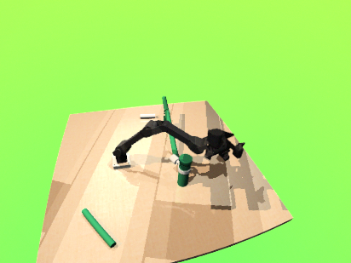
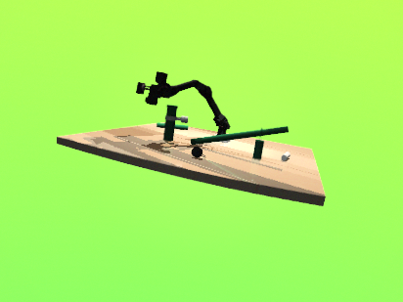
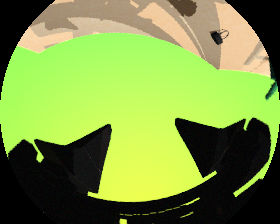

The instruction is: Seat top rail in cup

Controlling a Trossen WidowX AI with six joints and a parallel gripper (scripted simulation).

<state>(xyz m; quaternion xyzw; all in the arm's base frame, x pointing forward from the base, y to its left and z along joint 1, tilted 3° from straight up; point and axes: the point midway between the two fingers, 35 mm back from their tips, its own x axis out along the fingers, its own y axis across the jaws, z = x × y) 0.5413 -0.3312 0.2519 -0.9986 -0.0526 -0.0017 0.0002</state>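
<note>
Right now the grey rail-end cup is 31 cm behind my gripper tip, 11 cm to the left of it and 15 cm below it. The rest, counted from my gripper tip: green tube (79 cm behind, 9 cm to the right, 26 cm below); then dark part (3 cm ahead, 30 cm to the left, 27 cm below).
</note>
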